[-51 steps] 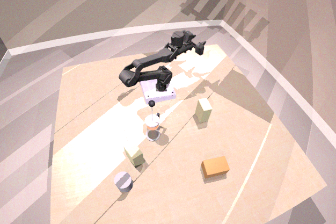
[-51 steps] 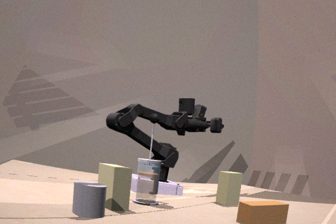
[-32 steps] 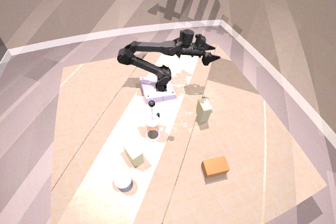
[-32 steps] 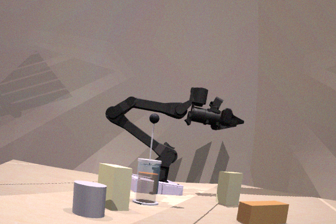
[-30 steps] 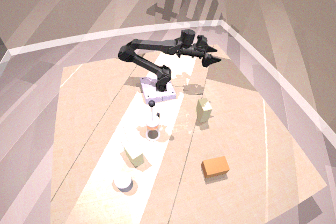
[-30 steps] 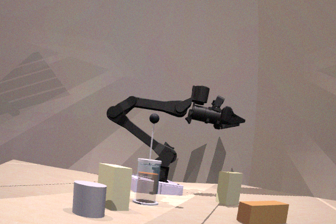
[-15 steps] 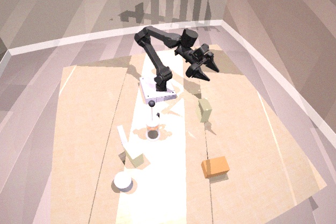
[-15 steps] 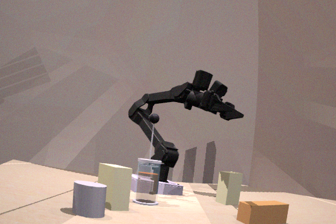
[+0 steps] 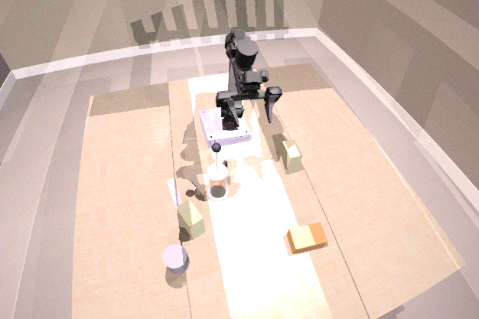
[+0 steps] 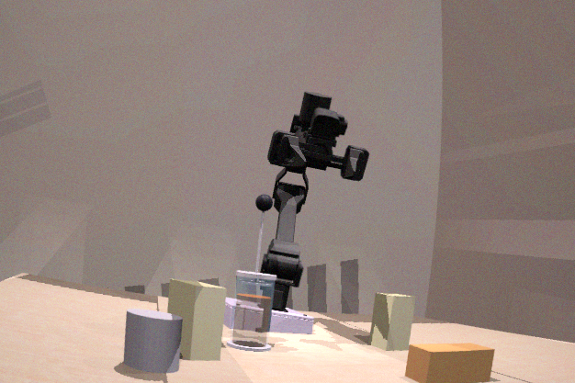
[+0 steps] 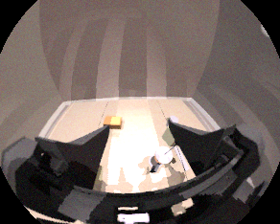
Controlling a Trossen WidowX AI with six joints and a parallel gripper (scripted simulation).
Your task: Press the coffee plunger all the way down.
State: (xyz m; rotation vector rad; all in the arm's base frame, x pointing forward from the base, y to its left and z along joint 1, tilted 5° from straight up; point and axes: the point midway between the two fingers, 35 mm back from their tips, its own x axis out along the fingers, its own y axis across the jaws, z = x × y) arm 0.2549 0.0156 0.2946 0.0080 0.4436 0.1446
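My gripper tip is 10 cm to the left of the coffee press and 20 cm above it.
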